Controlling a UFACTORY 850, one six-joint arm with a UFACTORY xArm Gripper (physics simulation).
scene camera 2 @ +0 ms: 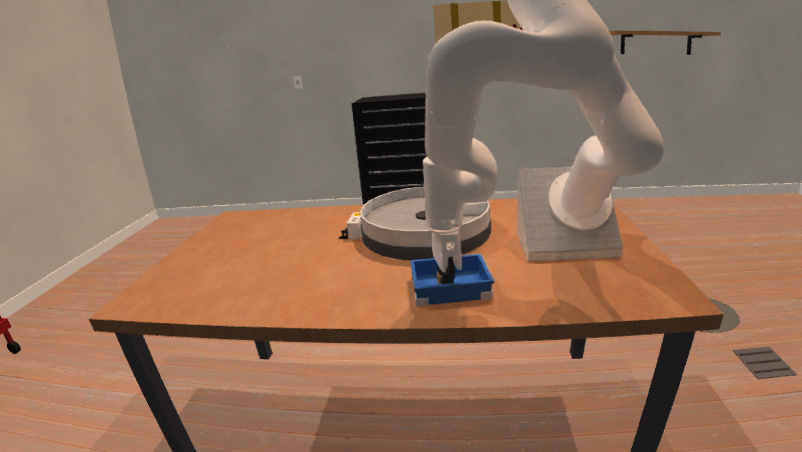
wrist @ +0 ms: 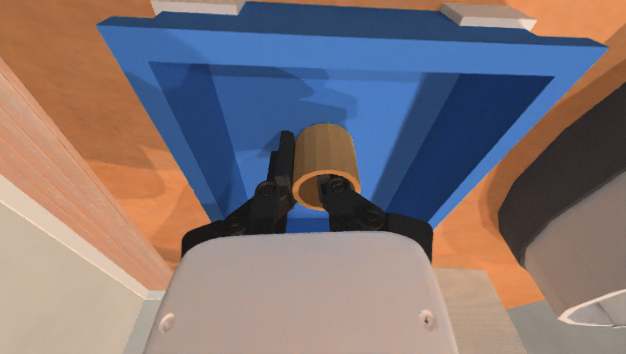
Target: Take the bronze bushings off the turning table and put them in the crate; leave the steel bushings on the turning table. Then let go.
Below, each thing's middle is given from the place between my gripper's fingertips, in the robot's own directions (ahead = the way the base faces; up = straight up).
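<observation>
Blue crate (scene camera 2: 473,282): my hand is 1 cm past it, 2 cm to the left of it and 2 cm below it.
</observation>
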